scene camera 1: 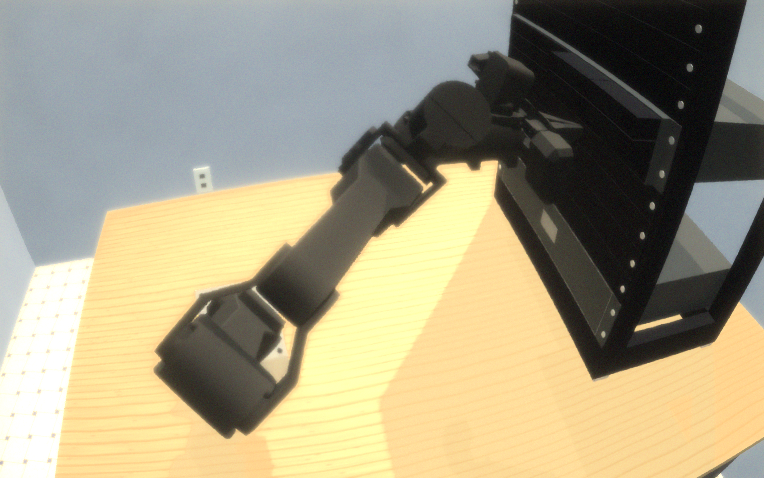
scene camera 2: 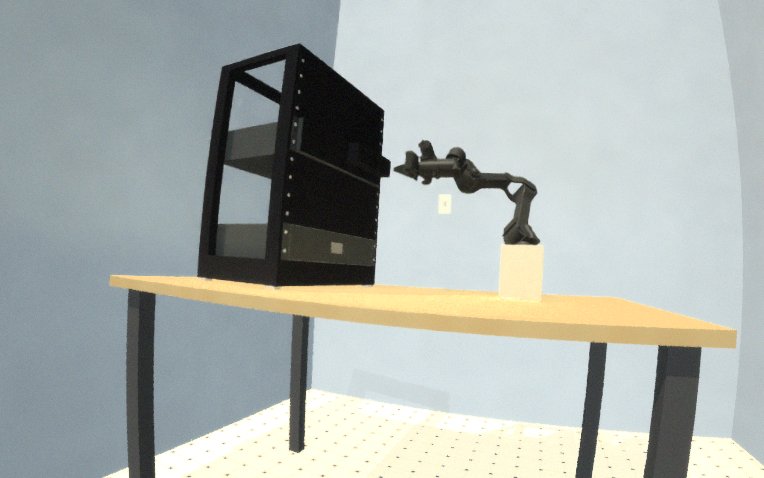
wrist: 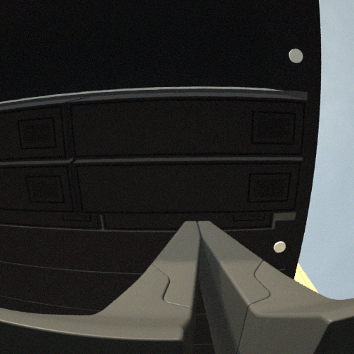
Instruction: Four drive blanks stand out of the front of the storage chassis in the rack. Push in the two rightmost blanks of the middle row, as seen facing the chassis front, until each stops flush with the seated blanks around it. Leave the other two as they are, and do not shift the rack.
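Where they show: gripper, fingertip midpoint: (scene camera 1: 581, 130) (scene camera 2: 393, 169); arm's base, link origin: (scene camera 2: 523, 263).
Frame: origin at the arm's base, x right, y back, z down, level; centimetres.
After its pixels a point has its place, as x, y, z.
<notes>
The storage chassis (scene camera 1: 665, 155) {10.7, -49.8, -28.5} (scene camera 2: 296, 133) {-34.7, -51.0, -28.5} sits in the black rack (scene camera 1: 611, 352) {13.1, -51.2, 2.9} (scene camera 2: 274, 186) {-37.3, -54.1, -14.7} (wrist: 309, 155). In the wrist view, the middle row's rightmost blank (wrist: 165, 187) and its left neighbour (wrist: 15, 189) stand out. Above them, the top row's rightmost blank (wrist: 160, 128) and its neighbour (wrist: 10, 132) stand out too. The bottom-row right blank (wrist: 175, 221) is seated and partly hidden beneath. My gripper (scene camera 1: 580, 126) {4.3, -41.3, -28.3} (scene camera 2: 395, 169) {4.3, -41.3, -28.3} (wrist: 196, 232) is shut and empty. Its tips overlap the bottom row in the wrist view, below the right middle blank; contact cannot be told.
A lower unit with a pale label (scene camera 1: 549, 225) {-12.0, -50.4, -2.0} (scene camera 2: 336, 248) {-12.4, -50.4, -1.6} is in the rack. Pale screw heads (wrist: 295, 55) (wrist: 279, 246) line the rack's right edge. The rack and the arm's white pedestal (scene camera 2: 521, 273) {-4.4, 0.0, 2.8} stand on the wooden table (scene camera 1: 315, 417) {9.1, -8.6, 9.8} (scene camera 2: 422, 322) {-52.7, -10.3, 11.2}.
</notes>
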